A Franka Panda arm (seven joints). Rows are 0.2 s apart.
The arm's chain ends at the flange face. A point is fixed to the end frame.
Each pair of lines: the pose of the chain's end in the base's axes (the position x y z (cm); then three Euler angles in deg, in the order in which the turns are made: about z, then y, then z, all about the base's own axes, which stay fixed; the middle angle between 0 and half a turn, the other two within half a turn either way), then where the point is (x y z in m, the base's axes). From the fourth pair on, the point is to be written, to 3 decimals.
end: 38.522, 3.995, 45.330, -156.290, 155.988, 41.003
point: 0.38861 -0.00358 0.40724
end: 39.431, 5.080, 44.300, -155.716, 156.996, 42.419
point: 0.39766 0.00693 0.39726
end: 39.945, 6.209, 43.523, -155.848, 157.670, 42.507
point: 0.40259 0.01784 0.38985
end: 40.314, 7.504, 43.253, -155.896, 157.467, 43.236
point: 0.407 0.031 0.387
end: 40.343, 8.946, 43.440, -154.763, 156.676, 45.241
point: 0.408 0.046 0.388
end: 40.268, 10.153, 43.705, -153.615, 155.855, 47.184
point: 0.408 0.059 0.390
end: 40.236, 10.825, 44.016, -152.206, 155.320, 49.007
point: 0.408 0.066 0.393
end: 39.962, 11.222, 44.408, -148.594, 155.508, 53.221
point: 0.405 0.071 0.396
